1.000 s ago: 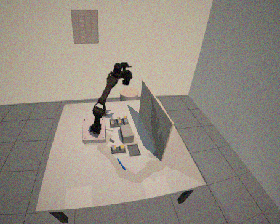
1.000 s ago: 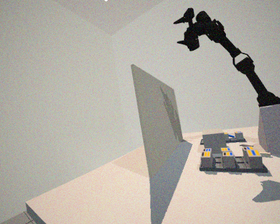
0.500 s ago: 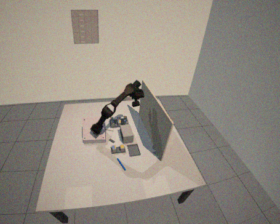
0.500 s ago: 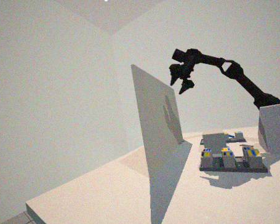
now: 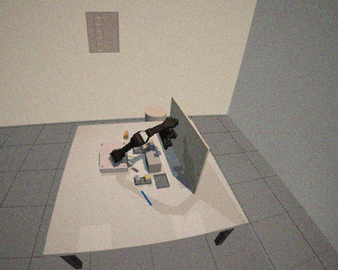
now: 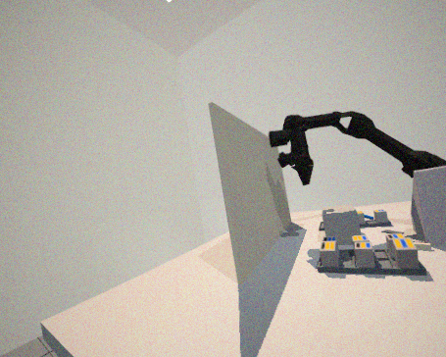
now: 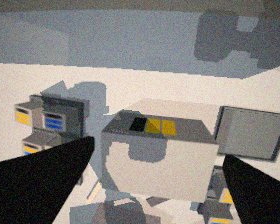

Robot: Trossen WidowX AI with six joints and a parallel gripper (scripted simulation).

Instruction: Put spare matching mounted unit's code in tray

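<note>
My gripper tip is 24 cm to the right of the grey spare, 15 cm above it and 9 cm past it. From my gripper tip the other things lie so: tall grey panel (15 cm ahead, 3 cm above, 2 cm to the left); then grey mounted unit (15 cm below, 9 cm behind, 1 cm to the right); then flat grey tray (20 cm below, 18 cm to the right, 3 cm behind).
</note>
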